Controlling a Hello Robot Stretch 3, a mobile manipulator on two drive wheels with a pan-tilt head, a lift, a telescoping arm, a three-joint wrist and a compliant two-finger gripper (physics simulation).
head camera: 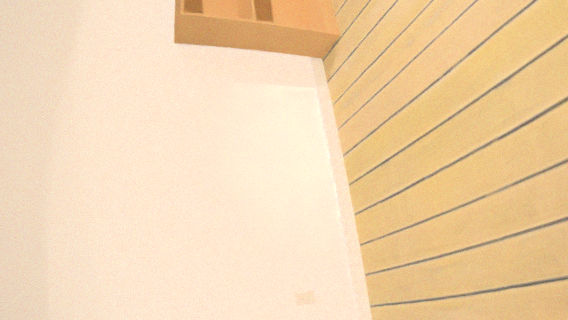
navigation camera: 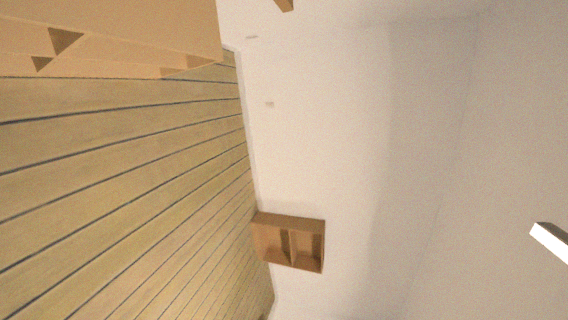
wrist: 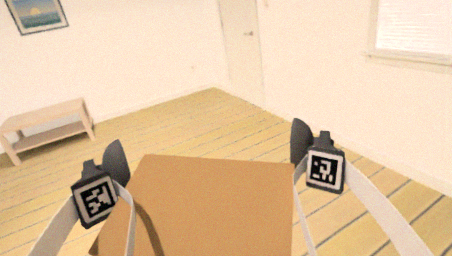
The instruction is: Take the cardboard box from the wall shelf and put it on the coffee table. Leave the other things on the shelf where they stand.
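Places are measured from the robot's base along level axes (x up, y left, z back), in centimetres.
Pixels of known places: gripper, fingertip midpoint: (wrist: 210,149).
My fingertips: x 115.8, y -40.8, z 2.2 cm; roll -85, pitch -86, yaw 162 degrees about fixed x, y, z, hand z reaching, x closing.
Behind a point stands the place of what it marks.
The cardboard box (wrist: 210,210) @[x 116.6, y -33.9, z 1.8 cm] is between the two fingers in the wrist view, its brown top face towards the camera. My gripper (wrist: 210,149) @[x 115.8, y -40.8, z 2.2 cm] is shut on the cardboard box, with one dark fingertip at each side of it. Floor shows beyond the box. A low, light-wood table (wrist: 47,114) @[x 45.0, y -310.8, z -188.4 cm] with a lower shelf, which looks like the coffee table, stands at the far left of the wrist view, some way beyond the gripper and against the wall. The wall shelf and its other things cannot be made out.
An open-fronted wooden bookcase (navigation camera: 292,247) @[x 61.2, y -126.0, z -238.6 cm] stands against the wall in the navigation view. A wooden case (head camera: 250,37) @[x 58.5, y -84.4, z -233.7 cm] shows at the head view's top. A large wooden furniture piece (navigation camera: 125,25) @[x 61.0, y 46.6, z -29.3 cm] fills the navigation view's top left. The wrist view shows a door (wrist: 242,55) @[x 64.8, y -336.7, z 56.4 cm] and a window (wrist: 415,30) @[x 97.2, y -154.4, z 125.8 cm].
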